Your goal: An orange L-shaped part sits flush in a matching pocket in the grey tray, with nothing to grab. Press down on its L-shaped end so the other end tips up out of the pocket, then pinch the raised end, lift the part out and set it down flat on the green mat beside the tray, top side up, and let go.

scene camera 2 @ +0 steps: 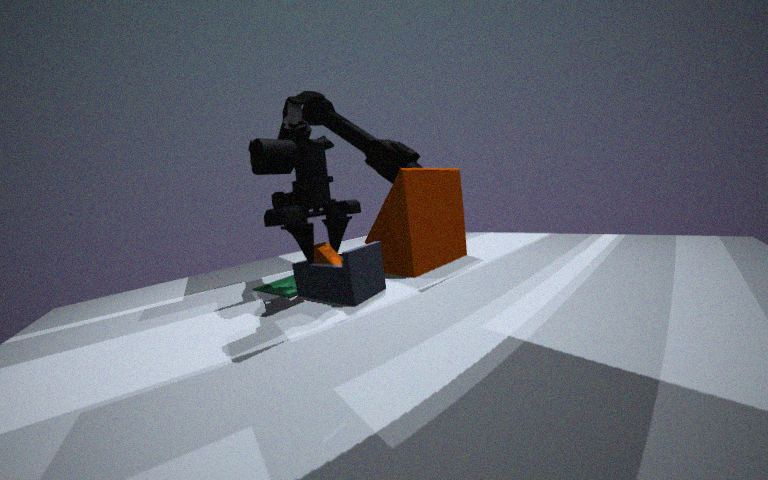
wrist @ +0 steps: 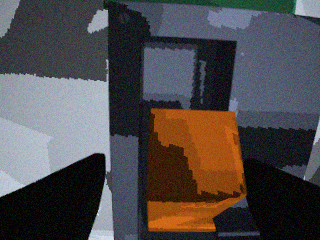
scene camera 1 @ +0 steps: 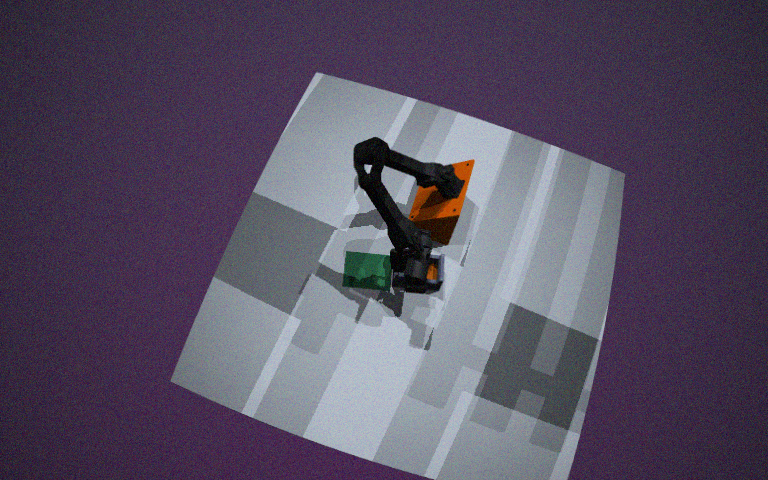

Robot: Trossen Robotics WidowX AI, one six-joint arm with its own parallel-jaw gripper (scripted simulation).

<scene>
The gripper (scene camera 2: pixel 323 258) is open and holds nothing. Further things: an orange L-shaped part (wrist: pixel 195 172) and a green mat (scene camera 1: pixel 362 270).
The gripper is seen too in the wrist view (wrist: pixel 175 167).
</scene>
